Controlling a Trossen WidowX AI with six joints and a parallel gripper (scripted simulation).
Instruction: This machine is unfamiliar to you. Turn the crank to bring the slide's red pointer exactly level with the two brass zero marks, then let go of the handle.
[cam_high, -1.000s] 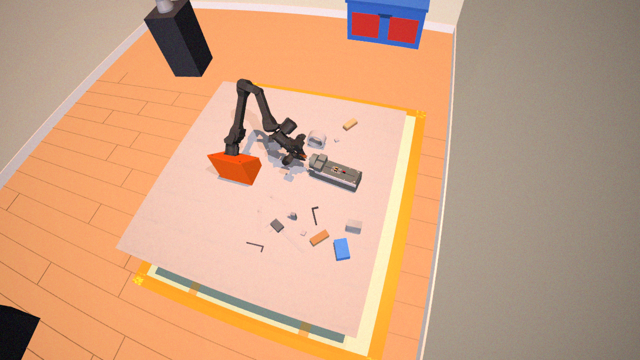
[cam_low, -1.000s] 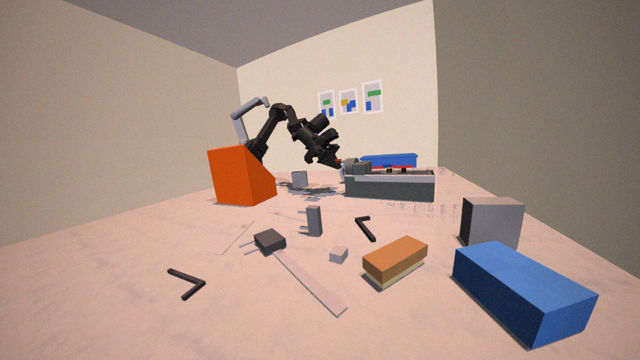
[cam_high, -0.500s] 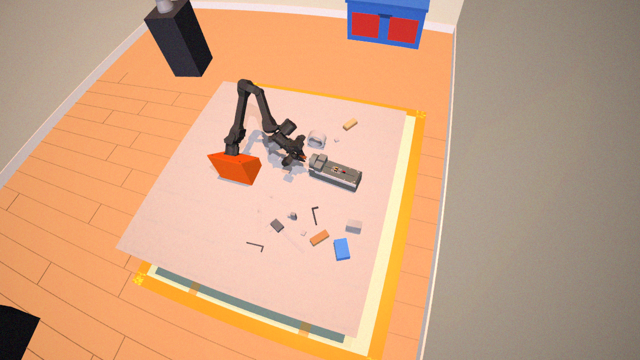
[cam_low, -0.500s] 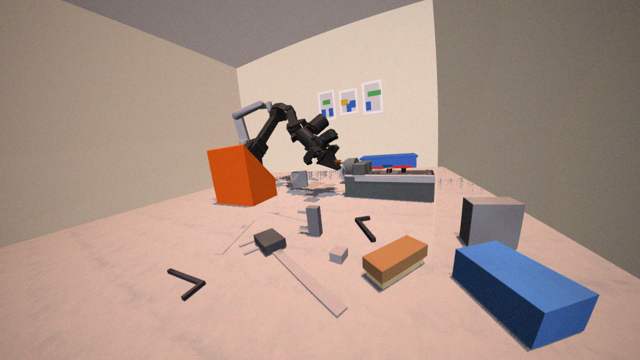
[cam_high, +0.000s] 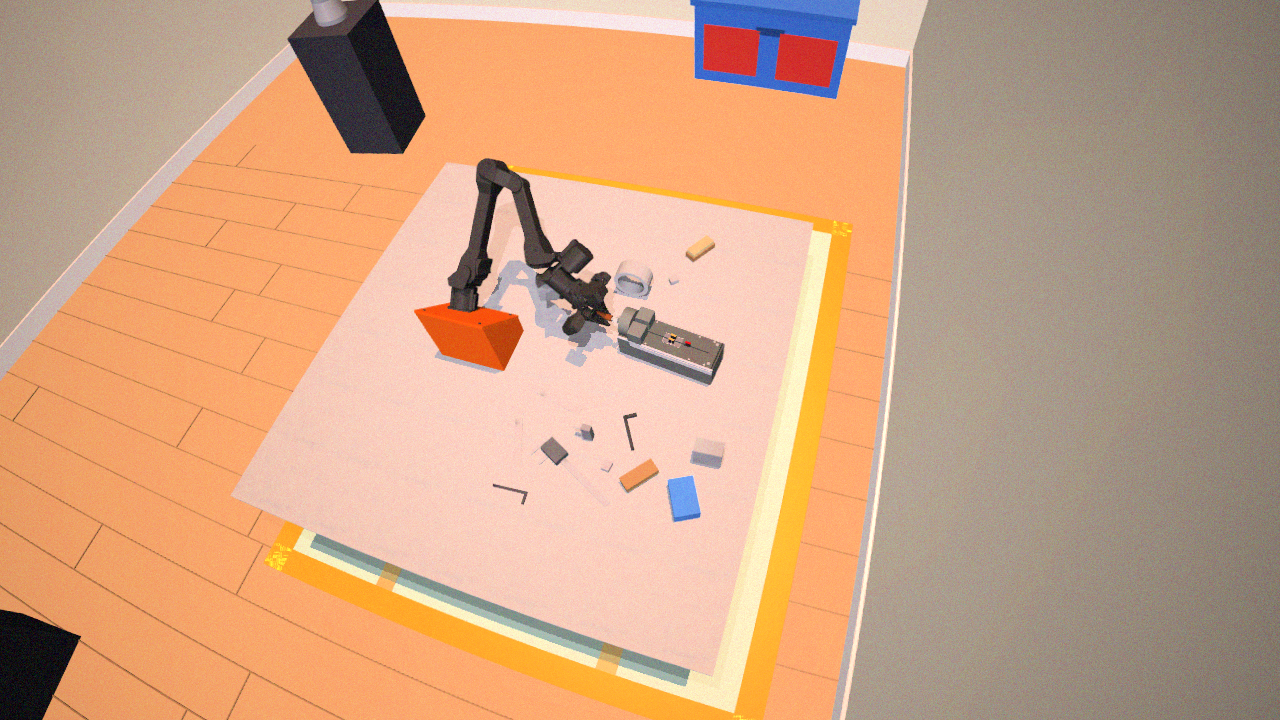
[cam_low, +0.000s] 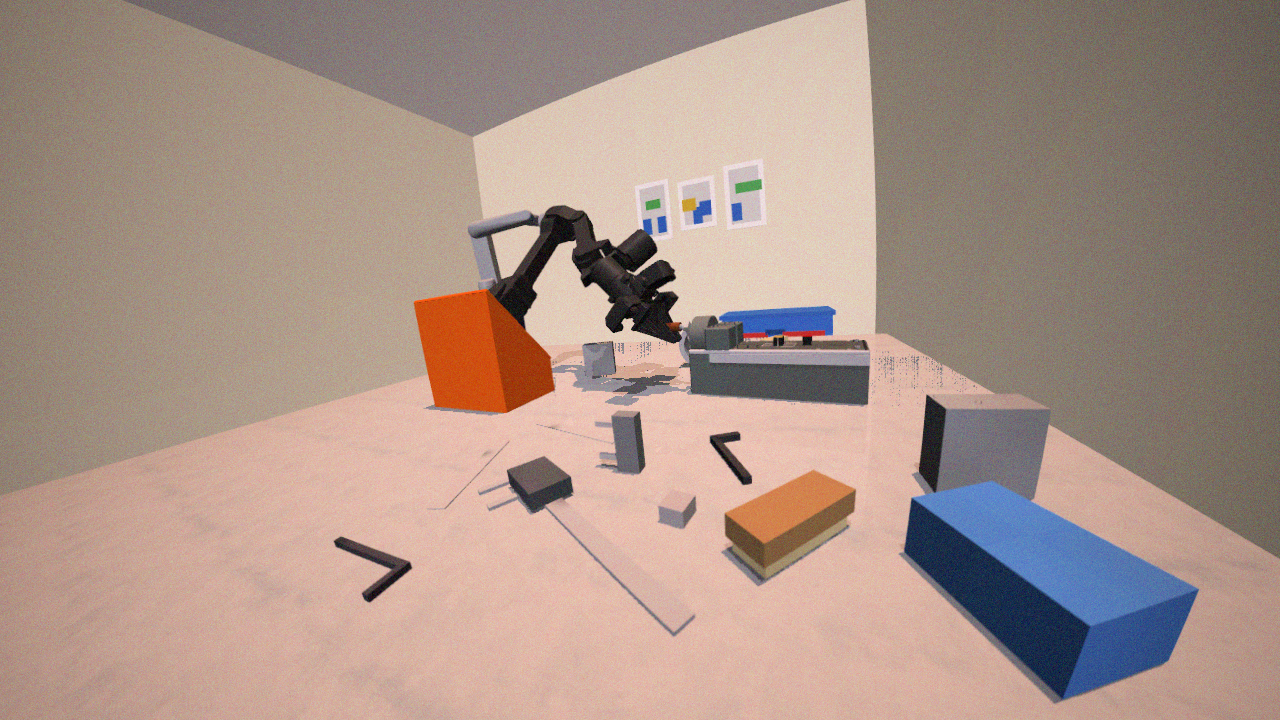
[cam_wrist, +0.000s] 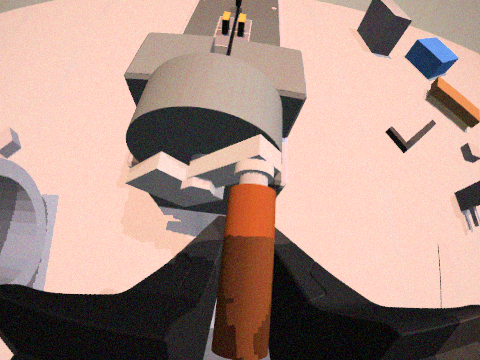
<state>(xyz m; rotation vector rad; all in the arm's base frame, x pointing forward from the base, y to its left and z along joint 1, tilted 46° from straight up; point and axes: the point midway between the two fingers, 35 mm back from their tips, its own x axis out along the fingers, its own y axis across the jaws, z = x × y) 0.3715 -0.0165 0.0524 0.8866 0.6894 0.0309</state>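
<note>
The crank handle lies 2 cm behind my gripper tip and 2 cm above it. Also, from my gripper tip: red pointer 21 cm ahead, 4 cm to the right; blue block 41 cm to the right, 24 cm ahead, 7 cm below.
</note>
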